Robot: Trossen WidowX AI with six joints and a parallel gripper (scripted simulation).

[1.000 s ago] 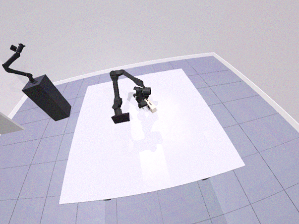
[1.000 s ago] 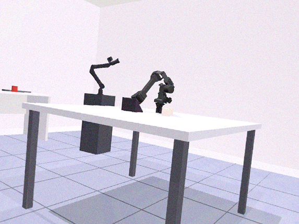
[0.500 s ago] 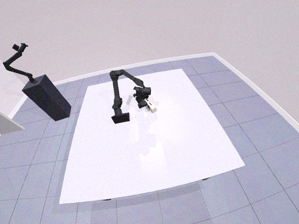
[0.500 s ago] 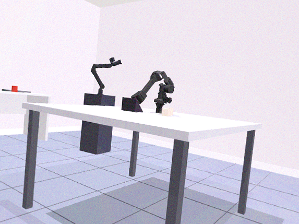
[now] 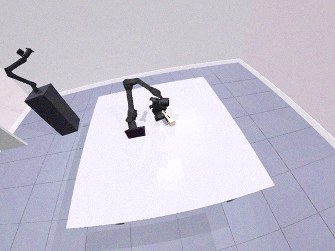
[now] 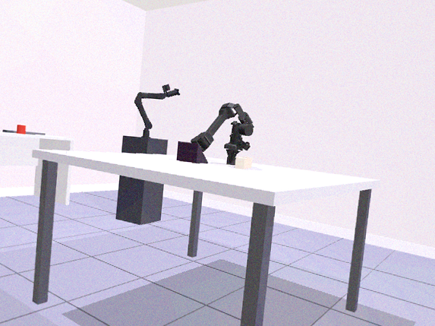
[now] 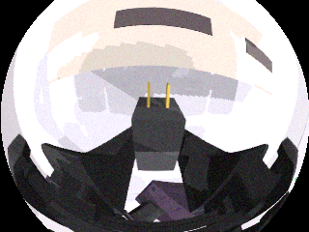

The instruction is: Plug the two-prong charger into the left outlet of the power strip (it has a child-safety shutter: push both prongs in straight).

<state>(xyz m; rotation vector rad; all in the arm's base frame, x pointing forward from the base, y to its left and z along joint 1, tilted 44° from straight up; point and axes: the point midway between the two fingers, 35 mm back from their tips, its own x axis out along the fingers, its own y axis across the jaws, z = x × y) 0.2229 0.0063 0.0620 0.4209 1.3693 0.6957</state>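
The dark charger lies 20 mm ahead of my gripper tip and 10 mm above it.
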